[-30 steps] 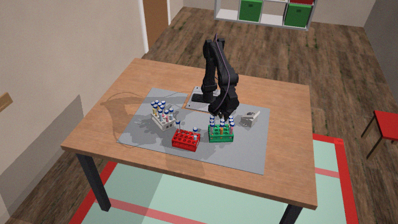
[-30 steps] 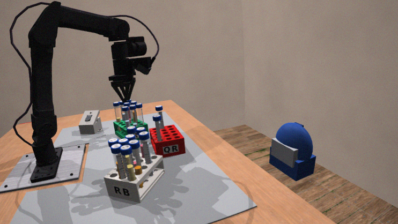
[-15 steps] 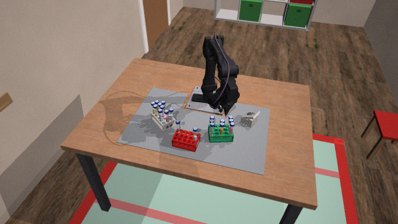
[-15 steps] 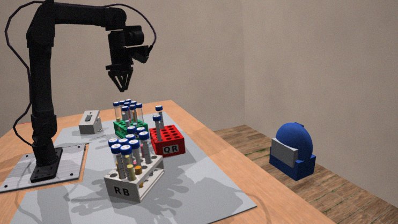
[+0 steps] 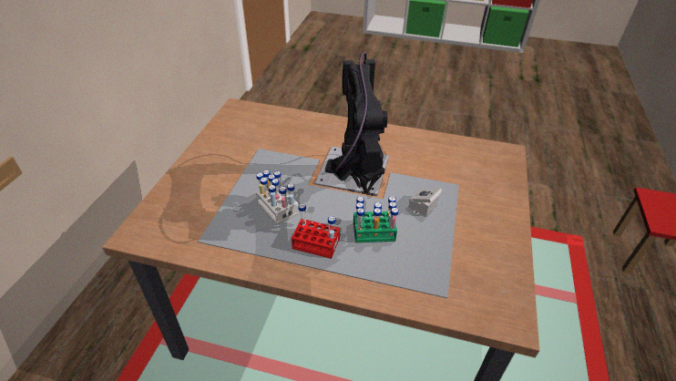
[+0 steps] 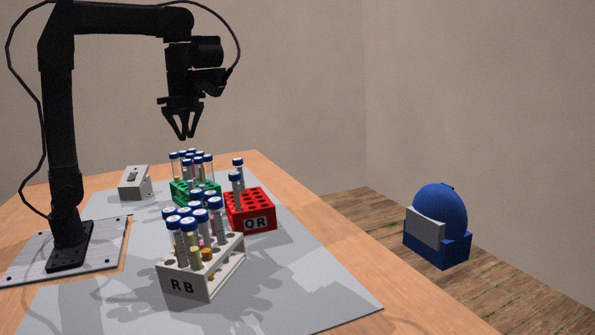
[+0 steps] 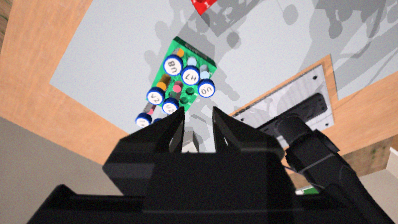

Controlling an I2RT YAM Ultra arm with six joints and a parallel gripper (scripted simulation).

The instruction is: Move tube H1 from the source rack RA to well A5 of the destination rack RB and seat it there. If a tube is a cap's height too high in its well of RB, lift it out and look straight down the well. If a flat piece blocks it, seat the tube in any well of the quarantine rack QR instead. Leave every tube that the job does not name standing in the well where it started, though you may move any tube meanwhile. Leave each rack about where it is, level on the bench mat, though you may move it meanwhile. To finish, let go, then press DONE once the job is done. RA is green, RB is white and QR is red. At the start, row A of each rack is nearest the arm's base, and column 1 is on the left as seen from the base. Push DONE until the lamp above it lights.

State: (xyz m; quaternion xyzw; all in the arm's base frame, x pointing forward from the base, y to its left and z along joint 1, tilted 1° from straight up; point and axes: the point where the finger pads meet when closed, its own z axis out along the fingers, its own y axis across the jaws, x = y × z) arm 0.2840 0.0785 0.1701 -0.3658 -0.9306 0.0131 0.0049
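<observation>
My gripper is now 10 cm short of the clear tube, 8 cm to the left of it and 11 cm above it. From my hand the other things lie so: red rack QR: 9 cm ahead, 13 cm to the right, 15 cm below; then grey done button box: 15 cm behind, 19 cm to the left, 13 cm below; then white rack RB: 3 cm behind, 29 cm to the right, 15 cm below.
</observation>
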